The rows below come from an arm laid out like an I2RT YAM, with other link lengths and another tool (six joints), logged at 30 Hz.
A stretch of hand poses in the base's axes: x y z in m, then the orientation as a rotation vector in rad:
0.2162, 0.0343, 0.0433, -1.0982, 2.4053, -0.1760
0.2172, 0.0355, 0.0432, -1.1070, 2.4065, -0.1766
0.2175, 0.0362, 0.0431, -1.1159, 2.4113, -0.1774
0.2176, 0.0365, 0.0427, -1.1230, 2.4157, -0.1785
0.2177, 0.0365, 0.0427, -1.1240, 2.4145, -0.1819
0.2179, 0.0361, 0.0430, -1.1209, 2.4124, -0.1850
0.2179, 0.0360, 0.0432, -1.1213, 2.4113, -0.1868
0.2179, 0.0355, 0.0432, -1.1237, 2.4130, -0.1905
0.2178, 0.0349, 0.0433, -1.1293, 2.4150, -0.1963
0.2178, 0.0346, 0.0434, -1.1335, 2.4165, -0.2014
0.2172, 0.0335, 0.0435, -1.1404, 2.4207, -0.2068
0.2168, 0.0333, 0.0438, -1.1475, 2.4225, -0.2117
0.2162, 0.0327, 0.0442, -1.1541, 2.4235, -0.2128
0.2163, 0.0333, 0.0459, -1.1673, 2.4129, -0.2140
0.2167, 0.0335, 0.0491, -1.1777, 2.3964, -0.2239
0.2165, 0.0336, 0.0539, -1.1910, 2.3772, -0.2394
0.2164, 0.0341, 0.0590, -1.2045, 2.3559, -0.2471
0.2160, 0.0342, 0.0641, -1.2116, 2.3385, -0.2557
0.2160, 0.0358, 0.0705, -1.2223, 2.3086, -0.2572
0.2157, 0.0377, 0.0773, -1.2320, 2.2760, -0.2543
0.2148, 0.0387, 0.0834, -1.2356, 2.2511, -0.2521
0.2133, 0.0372, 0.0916, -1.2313, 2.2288, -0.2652
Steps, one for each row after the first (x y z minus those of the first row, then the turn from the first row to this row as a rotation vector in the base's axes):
0.0010, 0.0012, -0.0001, -0.0035, 0.0040, 0.0049
0.0013, 0.0019, -0.0002, -0.0082, 0.0111, 0.0087
0.0014, 0.0022, -0.0006, -0.0123, 0.0172, 0.0113
0.0015, 0.0022, -0.0006, -0.0146, 0.0157, 0.0117
0.0017, 0.0018, -0.0003, -0.0151, 0.0120, 0.0100
0.0017, 0.0017, -0.0001, -0.0161, 0.0108, 0.0103
0.0017, 0.0012, -0.0001, -0.0198, 0.0122, 0.0105
0.0016, 0.0006, 0.0000, -0.0260, 0.0146, 0.0122
0.0016, 0.0003, 0.0001, -0.0311, 0.0162, 0.0134
0.0010, -0.0008, 0.0002, -0.0380, 0.0210, 0.0152
0.0006, -0.0010, 0.0005, -0.0439, 0.0240, 0.0180
0.0000, -0.0016, 0.0009, -0.0470, 0.0270, 0.0215
0.0001, -0.0010, 0.0026, -0.0494, 0.0226, 0.0331
0.0005, -0.0008, 0.0058, -0.0552, 0.0102, 0.0434
0.0003, -0.0007, 0.0106, -0.0651, -0.0045, 0.0554
0.0002, -0.0002, 0.0157, -0.0695, -0.0191, 0.0699
-0.0002, -0.0001, 0.0208, -0.0735, -0.0329, 0.0789
-0.0002, 0.0015, 0.0272, -0.0710, -0.0543, 0.0960
-0.0005, 0.0034, 0.0340, -0.0646, -0.0771, 0.1145
-0.0014, 0.0044, 0.0401, -0.0586, -0.0961, 0.1264
-0.0029, 0.0029, 0.0483, -0.0611, -0.1195, 0.1296

